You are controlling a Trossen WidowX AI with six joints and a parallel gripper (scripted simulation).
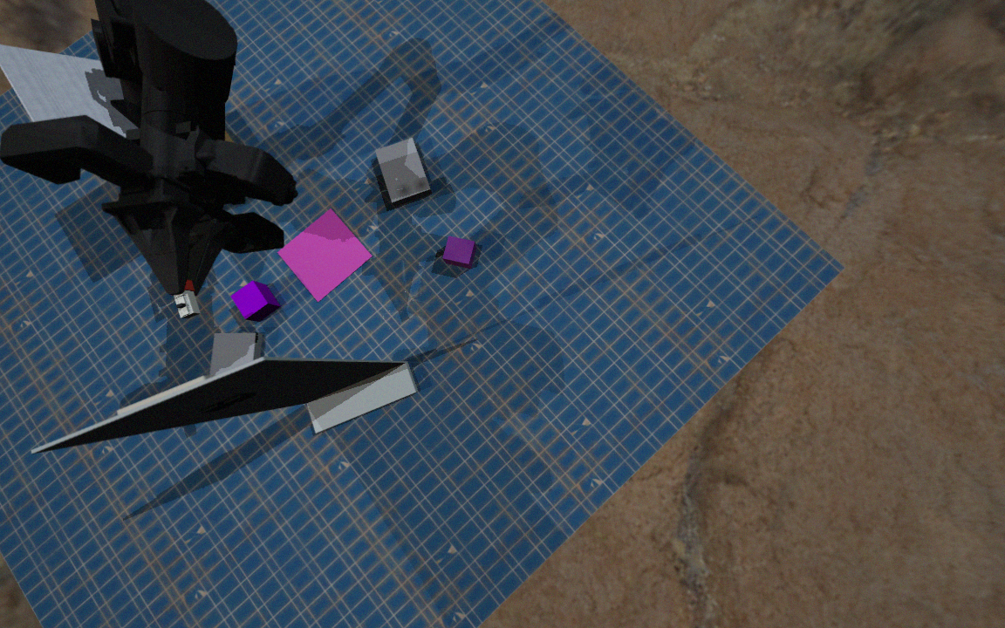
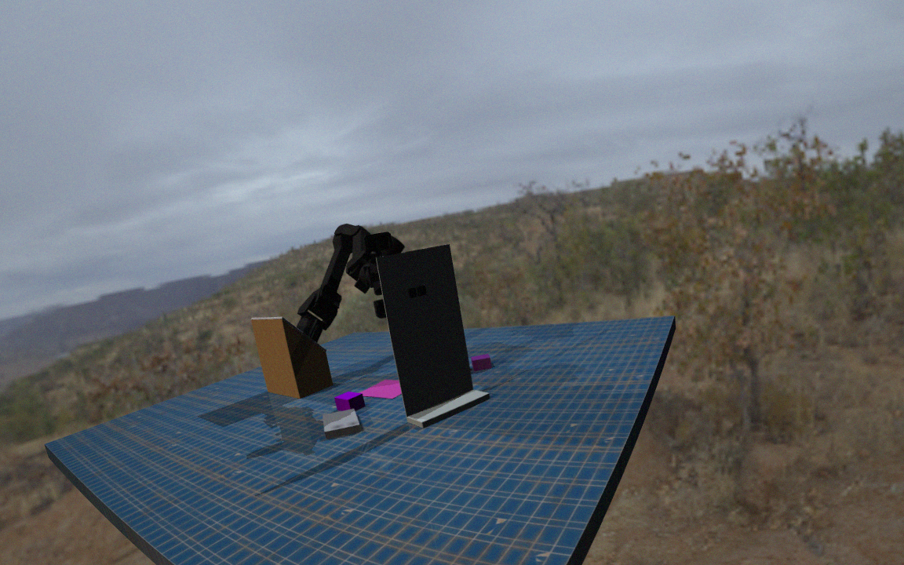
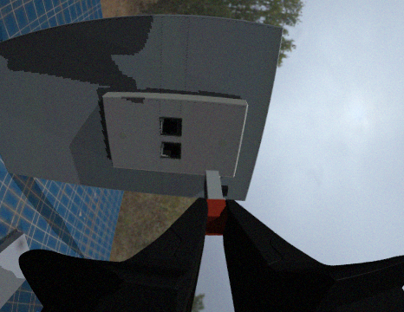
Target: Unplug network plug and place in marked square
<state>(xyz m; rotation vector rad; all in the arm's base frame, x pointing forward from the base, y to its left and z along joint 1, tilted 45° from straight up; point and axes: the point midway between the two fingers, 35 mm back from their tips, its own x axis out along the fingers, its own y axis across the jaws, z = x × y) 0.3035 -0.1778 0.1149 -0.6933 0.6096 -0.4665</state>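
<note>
Now: the marked square 12 cm behind my gripper tip, 7 cm to the left of it and 27 cm below it. Round my gripper tip: network plug (right at my gripper tip); grey panel (9 cm ahead, 5 cm to the right, 13 cm below).
</note>
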